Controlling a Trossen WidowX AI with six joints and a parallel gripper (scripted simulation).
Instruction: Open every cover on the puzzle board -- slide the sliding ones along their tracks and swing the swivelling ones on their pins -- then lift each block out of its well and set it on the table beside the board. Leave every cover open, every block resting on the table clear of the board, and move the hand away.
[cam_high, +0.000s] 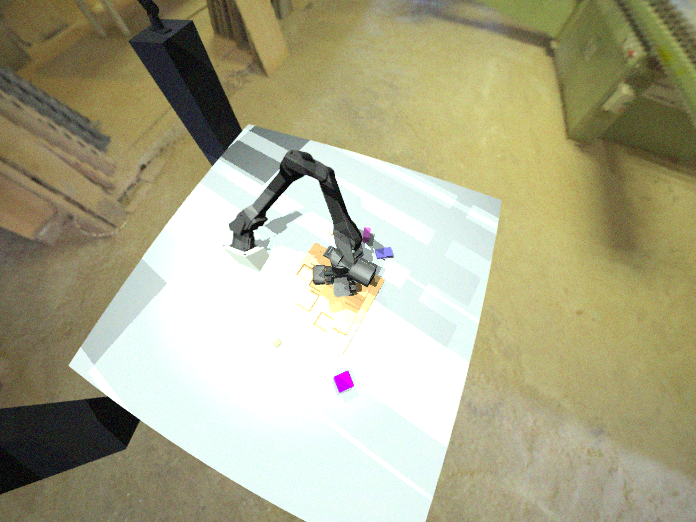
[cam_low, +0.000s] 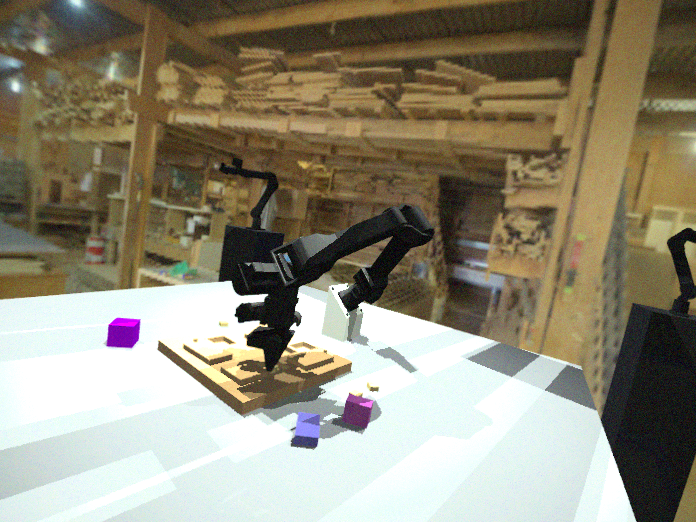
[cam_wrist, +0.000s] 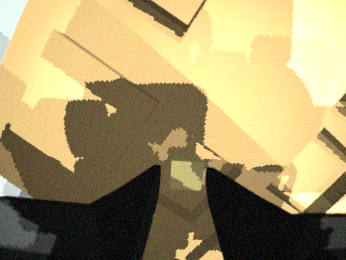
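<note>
The tan puzzle board is 2 cm behind my gripper tip and 5 cm to the right of it. The rest, counted from my gripper tip: pink block 2 cm ahead, 20 cm to the left; then purple block 11 cm ahead, 30 cm to the right, 1 cm above; then lavender block 11 cm ahead, 16 cm to the left, 1 cm below.
</note>
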